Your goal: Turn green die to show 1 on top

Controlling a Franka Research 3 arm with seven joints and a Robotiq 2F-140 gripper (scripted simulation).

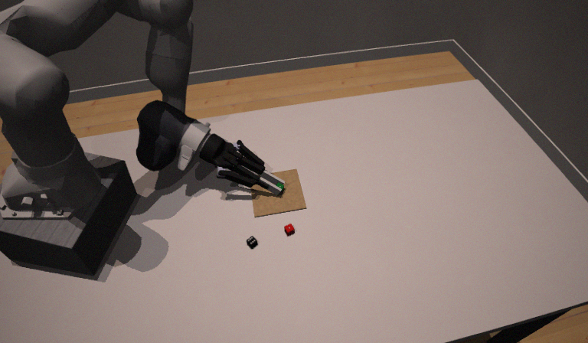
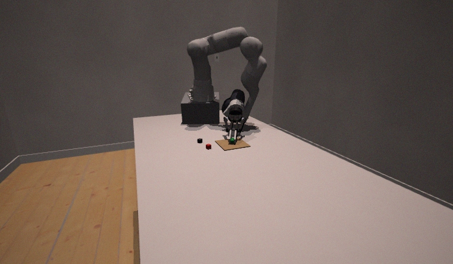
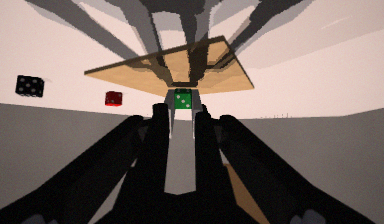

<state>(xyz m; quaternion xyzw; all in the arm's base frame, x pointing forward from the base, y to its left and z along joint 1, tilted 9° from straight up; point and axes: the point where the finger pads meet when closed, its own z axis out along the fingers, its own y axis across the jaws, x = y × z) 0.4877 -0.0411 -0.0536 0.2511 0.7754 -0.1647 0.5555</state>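
Right now the green die is 2 cm ahead of my hand, 1 cm to the right of it and 2 cm below it. Also, from my hand: tan mat: 1 cm ahead, 1 cm to the right, 3 cm below; then black die: 9 cm behind, 15 cm to the right, 3 cm below; then red die: 1 cm ahead, 14 cm to the right, 3 cm below.
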